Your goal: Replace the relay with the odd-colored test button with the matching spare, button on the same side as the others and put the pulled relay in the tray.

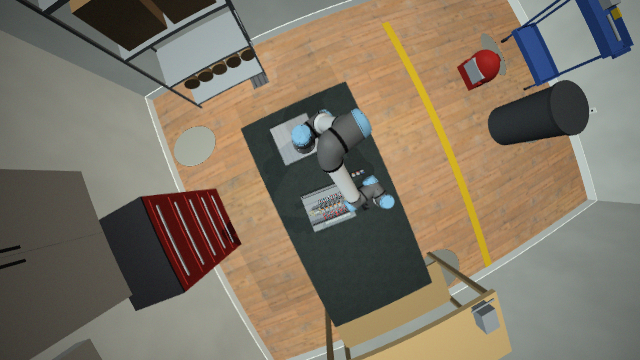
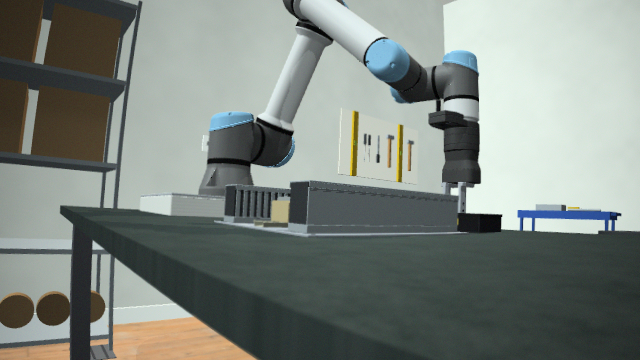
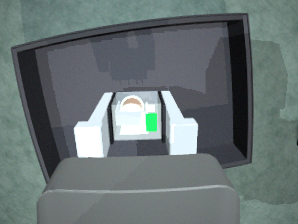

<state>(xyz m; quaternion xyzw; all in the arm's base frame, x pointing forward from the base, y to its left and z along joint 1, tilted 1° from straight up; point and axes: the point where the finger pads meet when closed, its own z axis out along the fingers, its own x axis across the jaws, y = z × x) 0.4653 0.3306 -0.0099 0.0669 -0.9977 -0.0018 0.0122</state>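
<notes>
The tray is 3 cm below my hand. The rest, counted from my hand: panel 1 cm ahead, 27 cm to the right, 5 cm below; then white relay 1 cm below.
</notes>
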